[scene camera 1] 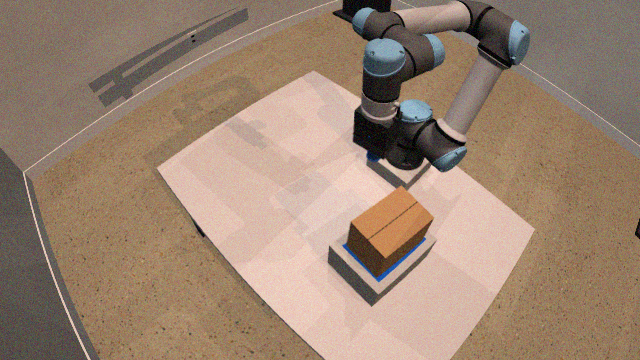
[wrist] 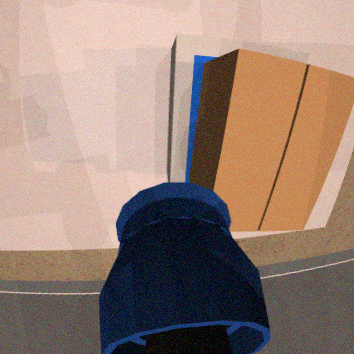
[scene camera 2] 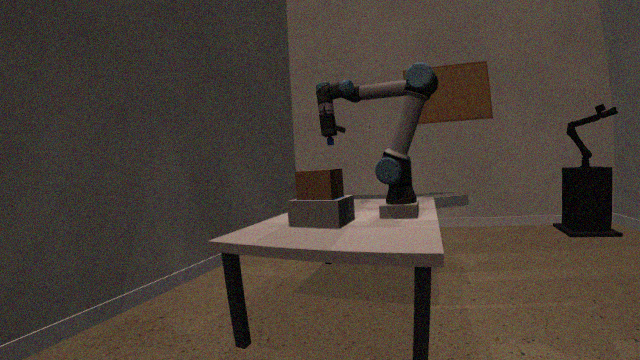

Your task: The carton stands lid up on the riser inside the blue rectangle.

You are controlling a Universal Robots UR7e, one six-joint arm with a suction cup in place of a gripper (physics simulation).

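Places are measured from the arm's base along level axes (x down, y right, z back), in millimetres.
Pixels of known places: hand, its tool point: (scene camera 1: 373,155) (wrist: 174,231) (scene camera 2: 330,144); arm's base, origin of its link: (scene camera 1: 404,153) (scene camera 2: 401,202).
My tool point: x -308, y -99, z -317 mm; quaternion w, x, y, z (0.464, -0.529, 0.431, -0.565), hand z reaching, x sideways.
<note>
Ahead of a thing's pixels: the offset from my tool point to its top centre. Level surfaces: height alone.
An orange-brown carton {dx +122, dy -117, dz -19 mm} (scene camera 1: 391,222) (scene camera 2: 319,185) (wrist: 265,140) stands upright on the grey riser {dx +252, dy -117, dz -16 mm} (scene camera 1: 350,270) (scene camera 2: 314,213) (wrist: 182,70), its top face with the dark seam facing up. The blue rectangle (scene camera 1: 404,261) (wrist: 197,95) shows as a strip along the carton's edges; the carton's base hides the rest of it. My suction gripper (scene camera 1: 373,156) (scene camera 2: 330,142) (wrist: 174,200) hangs in the air above the level of the carton, apart from it, with nothing on its blue cup. In the wrist view the cup hides a lower part of the riser.
The riser stands on the pale table {dx +372 mm} (scene camera 1: 210,175) (scene camera 2: 390,245). The arm's base block (scene camera 1: 395,172) (scene camera 2: 399,210) is behind the riser. A black pedestal (scene camera 2: 586,200) with a small dark arm stands on the floor at the far right of the second scene view. A brown board (scene camera 2: 460,92) hangs on the wall.
</note>
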